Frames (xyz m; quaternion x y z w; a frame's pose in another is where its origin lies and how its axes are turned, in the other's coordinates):
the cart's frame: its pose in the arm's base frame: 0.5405 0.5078 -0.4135 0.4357 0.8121 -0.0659 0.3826
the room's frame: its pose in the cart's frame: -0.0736 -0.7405 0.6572 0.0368 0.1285 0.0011 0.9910
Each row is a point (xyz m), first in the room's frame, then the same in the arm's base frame.
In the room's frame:
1: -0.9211 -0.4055 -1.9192
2: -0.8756 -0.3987 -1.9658
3: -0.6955 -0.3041 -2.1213
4: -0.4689 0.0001 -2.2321
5: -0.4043 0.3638 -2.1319
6: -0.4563 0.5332 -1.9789
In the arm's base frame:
1: -0.3102 -0.6354 1.0356
2: -0.3443 -0.5830 1.0553
3: -0.4134 -0.3451 1.1198
4: -0.3188 0.0366 1.1592
5: -0.0183 0.2670 1.1037
6: 0.2018 0.2803 1.0251

